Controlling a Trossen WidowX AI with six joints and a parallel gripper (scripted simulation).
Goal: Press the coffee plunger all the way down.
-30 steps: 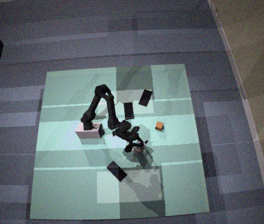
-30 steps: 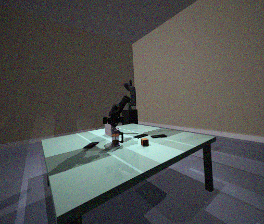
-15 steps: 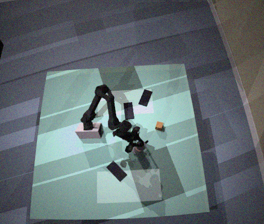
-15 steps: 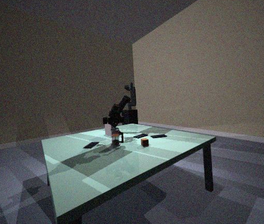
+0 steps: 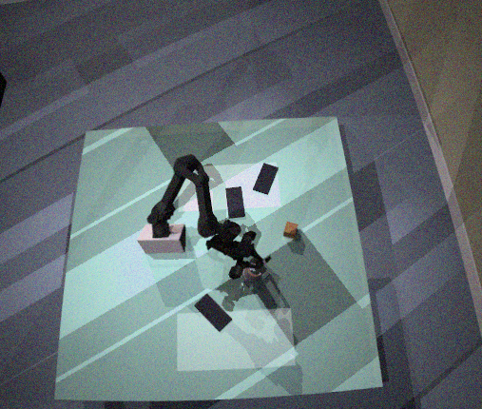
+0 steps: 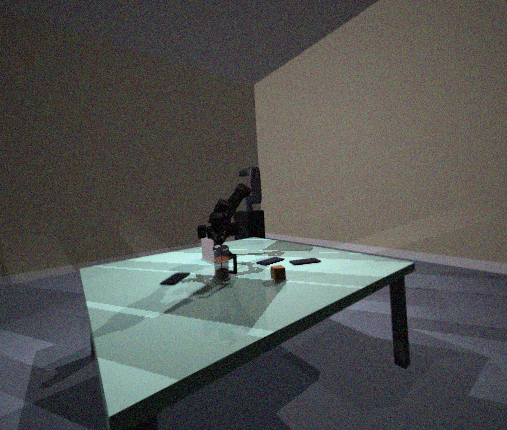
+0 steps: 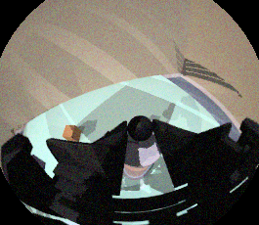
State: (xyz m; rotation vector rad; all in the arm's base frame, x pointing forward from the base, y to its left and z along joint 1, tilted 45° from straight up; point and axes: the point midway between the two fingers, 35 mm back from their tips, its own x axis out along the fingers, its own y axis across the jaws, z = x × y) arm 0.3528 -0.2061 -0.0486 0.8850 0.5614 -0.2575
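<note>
The coffee press is 10 mm behind my gripper tip, 20 mm to the left of it and 90 mm below it.
</note>
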